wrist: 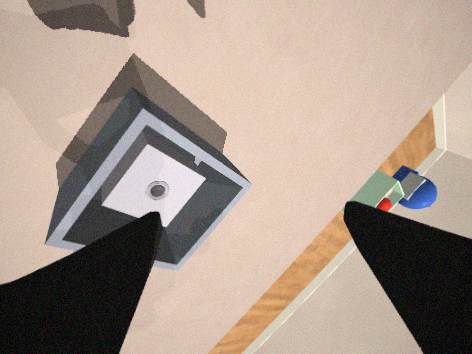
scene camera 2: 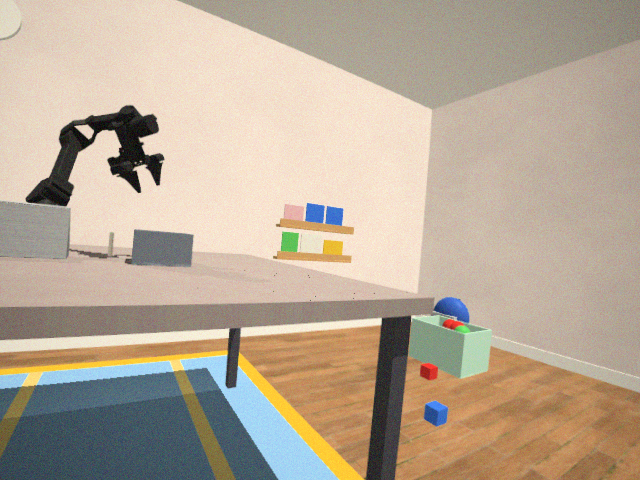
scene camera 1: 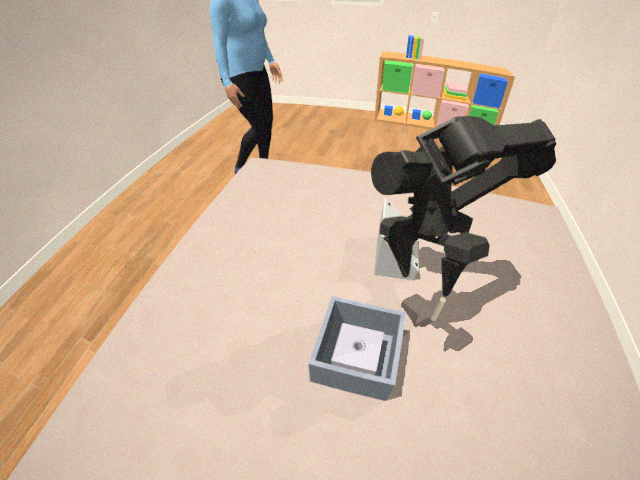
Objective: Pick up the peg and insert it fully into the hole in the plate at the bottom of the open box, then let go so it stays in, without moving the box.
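Pixels of known places: gripper, fingertip midpoint: [wrist: 253, 215] [scene camera 2: 149, 189] [scene camera 1: 424, 285]; arm's base, link origin: [scene camera 2: 42, 221].
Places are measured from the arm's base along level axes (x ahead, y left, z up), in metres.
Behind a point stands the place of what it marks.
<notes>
A thin beige peg [scene camera 1: 438, 308] {x 0.189, y 0.096, z -0.045 m} [scene camera 2: 111, 243] {x 0.184, y 0.093, z -0.056 m} stands upright on the table, beside the box. The open grey-blue box [scene camera 1: 351, 381] {x 0.387, y -0.087, z -0.033 m} [scene camera 2: 162, 249] {x 0.293, y -0.159, z -0.051 m} [wrist: 95, 171] {x 0.228, y -0.062, z -0.004 m} stands on the table. A white plate [scene camera 1: 347, 356] {x 0.333, y -0.100, z -0.041 m} [wrist: 127, 192] {x 0.275, y -0.094, z -0.041 m} lies at its bottom, with a round hole [scene camera 1: 358, 345] {x 0.298, y -0.080, z -0.056 m} [wrist: 157, 190] {x 0.313, y -0.087, z -0.055 m} near its middle. My gripper [scene camera 1: 425, 285] {x 0.272, y 0.011, z 0.134 m} [scene camera 2: 149, 189] {x 0.272, y 0.011, z 0.134 m} [wrist: 253, 215] {x 0.272, y 0.011, z 0.134 m} is wide open and empty, tilted, high above the table. In the second scene view its fingers are well above the box top. The peg does not show in the wrist view.
The pale table [scene camera 1: 232, 330] {x 0.290, y -0.372, z -0.099 m} [scene camera 2: 232, 289] {x 0.347, y -0.557, z -0.099 m} carries a light grey block [scene camera 1: 385, 260] {x 0.065, y -0.033, z -0.037 m} [scene camera 2: 33, 229] {x -0.014, y -0.052, z -0.023 m} under the arm's base. Off the table are a person [scene camera 1: 248, 51], a cubby shelf [scene camera 1: 444, 60], wall shelves [scene camera 2: 315, 226] and a green toy bin [scene camera 2: 439, 343] [wrist: 375, 189].
</notes>
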